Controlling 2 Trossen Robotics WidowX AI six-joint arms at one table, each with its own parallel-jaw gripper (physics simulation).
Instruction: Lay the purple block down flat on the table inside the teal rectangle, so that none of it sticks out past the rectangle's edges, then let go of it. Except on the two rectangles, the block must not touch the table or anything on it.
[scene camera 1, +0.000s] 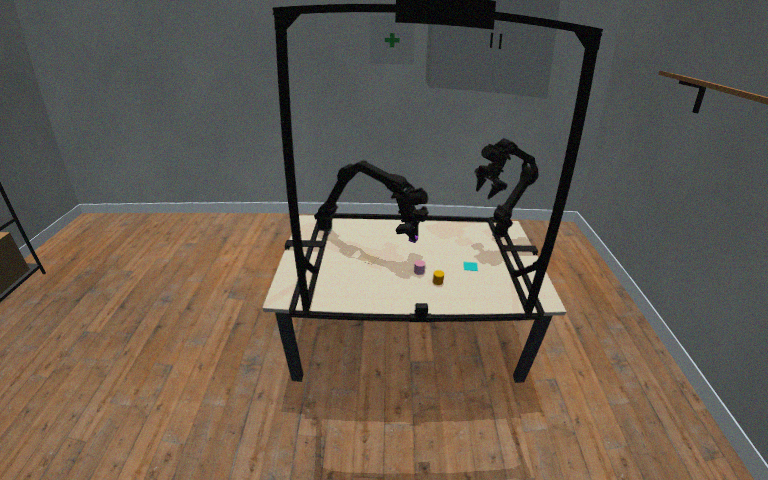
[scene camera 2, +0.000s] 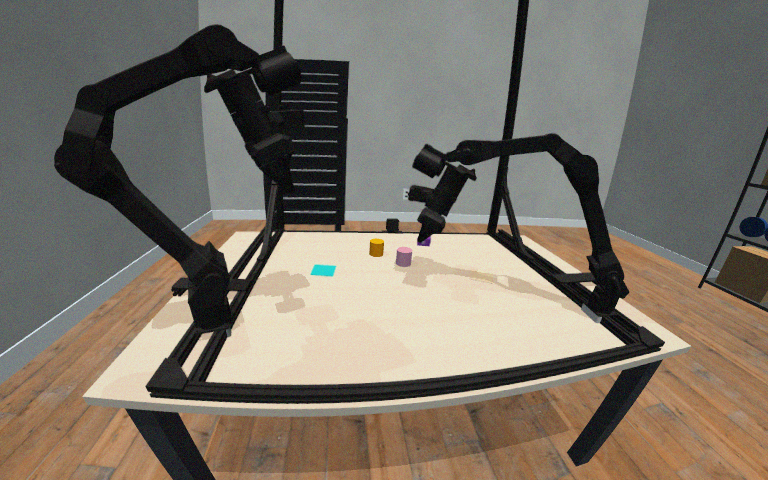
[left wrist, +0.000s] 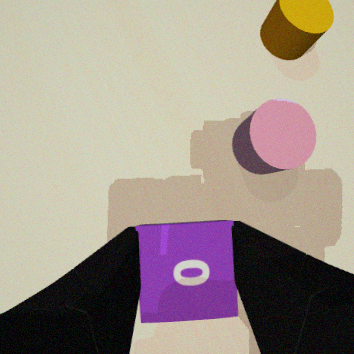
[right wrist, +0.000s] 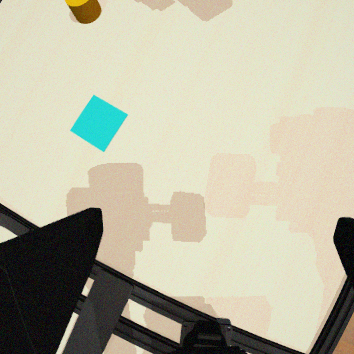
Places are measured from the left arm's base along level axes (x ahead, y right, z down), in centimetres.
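Where they show: left gripper, fingertip midpoint: (scene camera 1: 415, 239) (scene camera 2: 419, 239) (left wrist: 183, 235); right gripper, fingertip midpoint: (scene camera 1: 482, 194) (scene camera 2: 286, 187) (right wrist: 222, 225); left arm's base, link origin: (scene camera 1: 324, 227) (scene camera 2: 600, 309); right arm's base, link origin: (scene camera 1: 500, 233) (scene camera 2: 212, 321) (right wrist: 204, 345).
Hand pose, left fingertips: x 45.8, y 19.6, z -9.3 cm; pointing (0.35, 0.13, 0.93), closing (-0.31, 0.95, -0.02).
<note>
Each offset is from my left fingertips to the top centre of the thing. "pt": to the spot under its first point.
My left gripper (scene camera 1: 413, 236) (scene camera 2: 424, 237) (left wrist: 183, 235) is shut on the purple block {dx -1.1, dy -0.4, dz -1.1 cm} (scene camera 1: 416, 238) (scene camera 2: 424, 242) (left wrist: 200, 245), which shows a white 0 between the fingertips. It holds the block above the table, behind the pink cylinder in scene camera 1. The fingers partly hide the block in both scene views. The teal rectangle {pt dx +25.4, dy +1.9, dz +11.1 cm} (scene camera 1: 470, 266) (scene camera 2: 323, 270) (right wrist: 99, 123) lies bare, to the right of the held block in scene camera 1. My right gripper (scene camera 1: 485, 192) (scene camera 2: 278, 182) (right wrist: 222, 225) is open and raised high above the table.
A pink cylinder {dx +2.5, dy +8.3, dz +6.6 cm} (scene camera 1: 419, 267) (scene camera 2: 403, 256) (left wrist: 282, 135) and a yellow-orange cylinder {dx +10.6, dy +14.5, dz +6.7 cm} (scene camera 1: 438, 277) (scene camera 2: 376, 247) (left wrist: 300, 25) (right wrist: 87, 12) stand between the held block and the teal rectangle. A faint pale rectangle {pt dx -20.8, dy +0.4, dz +11.1 cm} (scene camera 2: 484, 277) lies partly in the arm's shadow. A black frame edges the table.
</note>
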